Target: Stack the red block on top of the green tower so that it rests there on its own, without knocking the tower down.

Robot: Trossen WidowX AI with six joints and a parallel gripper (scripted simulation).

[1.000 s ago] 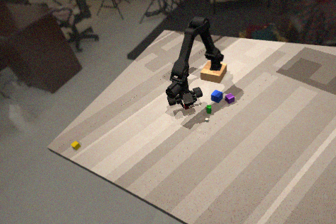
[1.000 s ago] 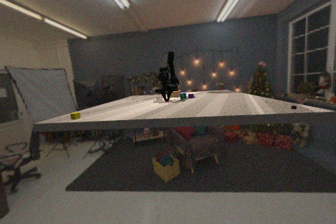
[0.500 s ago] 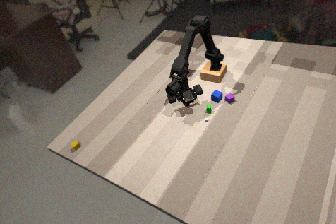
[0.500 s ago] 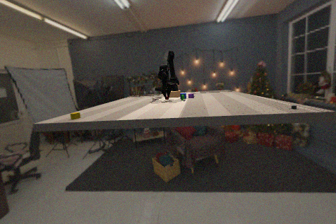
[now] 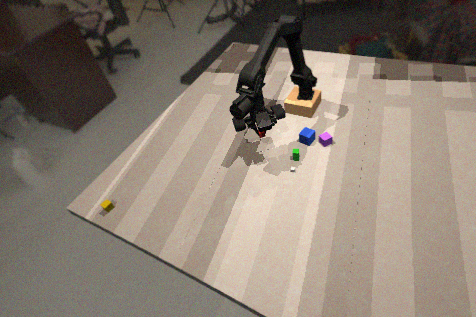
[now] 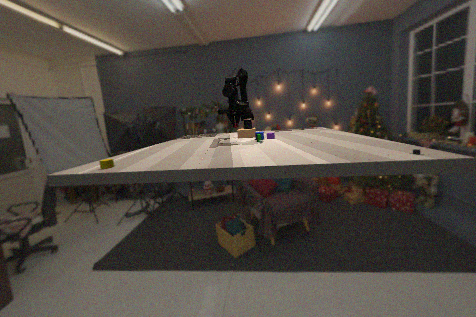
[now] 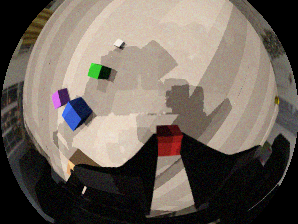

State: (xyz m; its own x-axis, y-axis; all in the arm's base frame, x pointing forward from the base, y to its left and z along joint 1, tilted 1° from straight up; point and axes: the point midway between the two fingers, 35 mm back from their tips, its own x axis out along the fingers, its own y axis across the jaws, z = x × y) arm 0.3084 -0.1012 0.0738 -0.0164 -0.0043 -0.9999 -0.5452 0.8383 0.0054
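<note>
Now: the white cube 13 cm to the left of my gripper tip, 9 cm below it and 7 cm ahead of it. Round my gripper tip: blue cube 15 cm to the left, 9 cm behind, 8 cm below; purple cube 22 cm to the left, 9 cm behind, 8 cm below; red block right at my gripper tip.
</note>
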